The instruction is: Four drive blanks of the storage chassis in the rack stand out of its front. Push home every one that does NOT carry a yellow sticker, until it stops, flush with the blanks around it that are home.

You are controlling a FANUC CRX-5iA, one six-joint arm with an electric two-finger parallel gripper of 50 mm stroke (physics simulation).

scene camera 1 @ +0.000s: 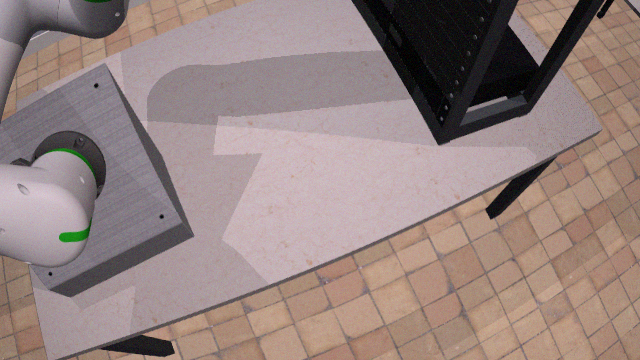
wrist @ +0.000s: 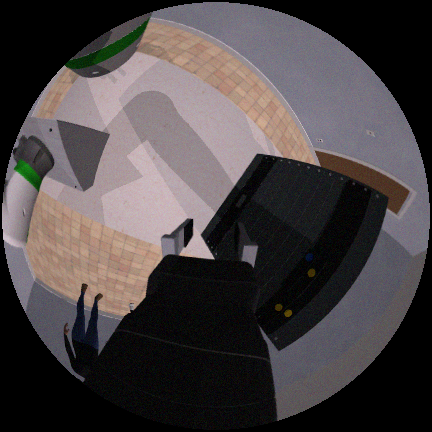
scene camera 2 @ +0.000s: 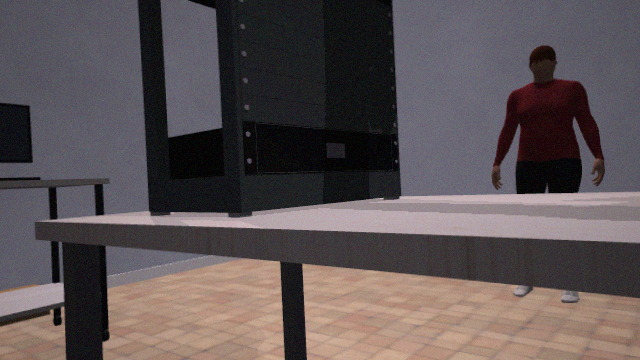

Scene:
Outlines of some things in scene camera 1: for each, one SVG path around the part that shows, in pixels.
A rack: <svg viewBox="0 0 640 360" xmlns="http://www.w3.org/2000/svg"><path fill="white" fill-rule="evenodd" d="M351 0L387 55L439 146L462 136L530 113L605 1L579 0L539 66L508 25L519 0ZM508 98L507 100L467 112L469 107L504 96Z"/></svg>

